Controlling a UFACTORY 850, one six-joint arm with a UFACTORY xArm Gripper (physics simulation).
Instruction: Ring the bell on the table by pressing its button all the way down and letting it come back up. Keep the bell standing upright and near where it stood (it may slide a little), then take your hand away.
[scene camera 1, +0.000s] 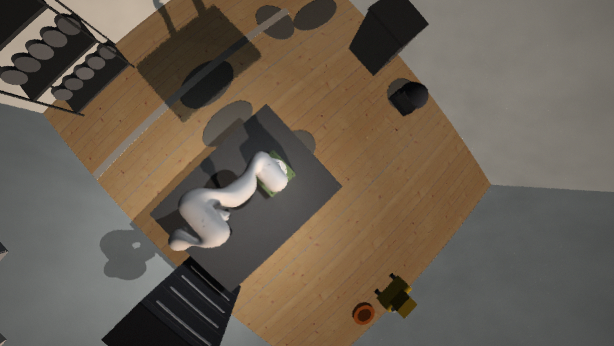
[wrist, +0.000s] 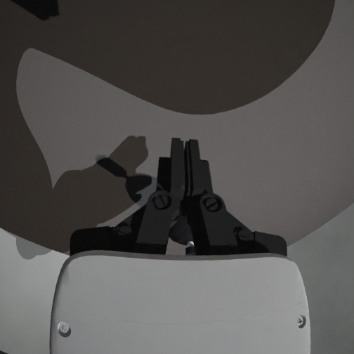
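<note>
The dark grey table (scene camera 1: 295, 200) (wrist: 260, 165) stands under the white arm in the scene view; broad shadows cross it in the wrist view. My gripper (wrist: 181, 154) is shut and empty, its two black fingertips together. In the scene view its fingers are hidden by the arm. A dark rounded shape, perhaps the bell (wrist: 180, 232), shows partly in the gap between the finger linkages, with a small shiny spot beside it. The rest of it is hidden, and its button cannot be made out clearly. How far the fingertips are from it cannot be told.
The arm's base sits on a green plate (scene camera 1: 271, 192) on the table. A black slatted piece of furniture (scene camera 1: 167, 305) stands against the table's lower left edge. A rack with discs is at the upper left. An orange pot (scene camera 1: 363, 314) and a yellow toy-like object (scene camera 1: 395, 296) are at the lower right.
</note>
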